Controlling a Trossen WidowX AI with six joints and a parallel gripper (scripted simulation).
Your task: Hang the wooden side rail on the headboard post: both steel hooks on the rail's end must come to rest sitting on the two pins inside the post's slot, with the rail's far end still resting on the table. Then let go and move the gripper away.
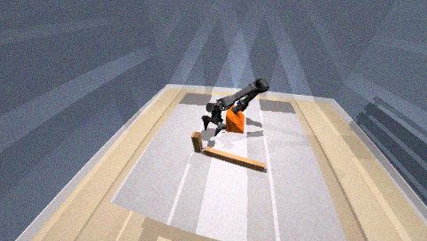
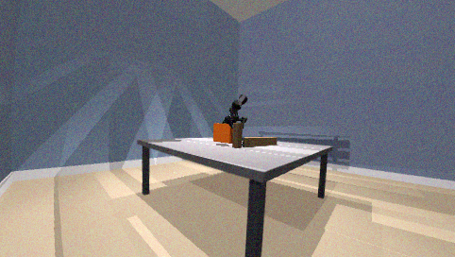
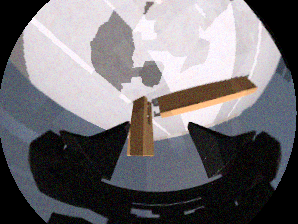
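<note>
The wooden headboard post lies 70 mm ahead of my gripper tip, 70 mm to the right of it and 60 mm below it.
</note>
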